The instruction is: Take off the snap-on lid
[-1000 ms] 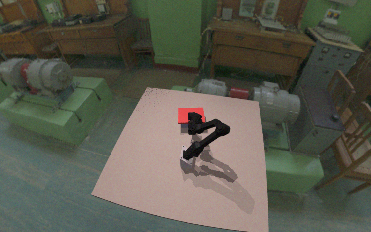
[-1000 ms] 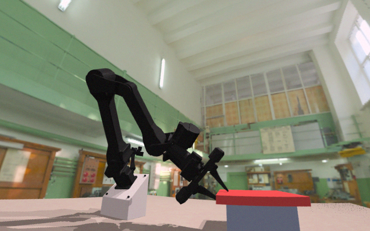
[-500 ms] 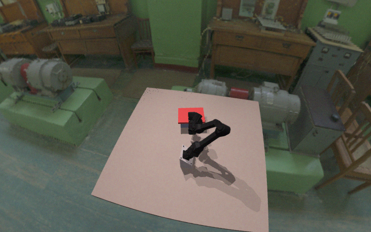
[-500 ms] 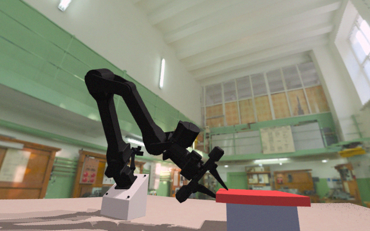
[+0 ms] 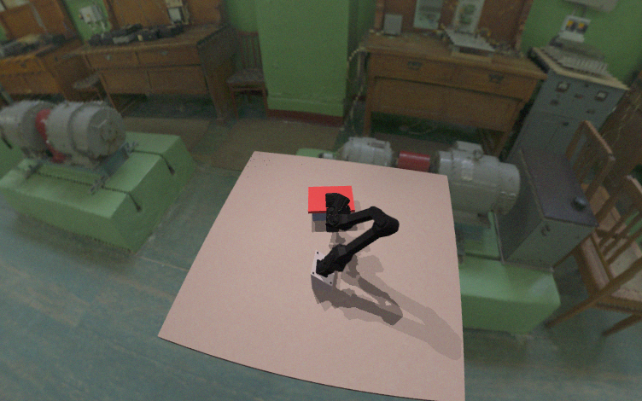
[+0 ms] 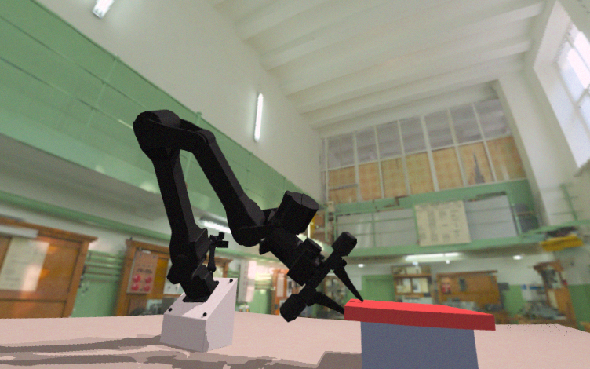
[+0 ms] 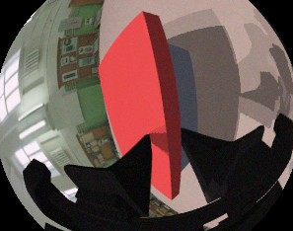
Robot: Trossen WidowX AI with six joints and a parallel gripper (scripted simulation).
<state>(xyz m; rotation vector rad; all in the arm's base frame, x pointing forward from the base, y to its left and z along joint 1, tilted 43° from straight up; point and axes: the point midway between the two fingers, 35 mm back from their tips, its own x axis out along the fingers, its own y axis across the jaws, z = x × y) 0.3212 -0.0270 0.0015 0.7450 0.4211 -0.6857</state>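
Now: gripper tip 80 mm short of the lid and 10 mm to the right of it. From my gripper tip the other things lie so: grey-blue storage box 80 mm ahead, 50 mm below, 10 mm to the left.
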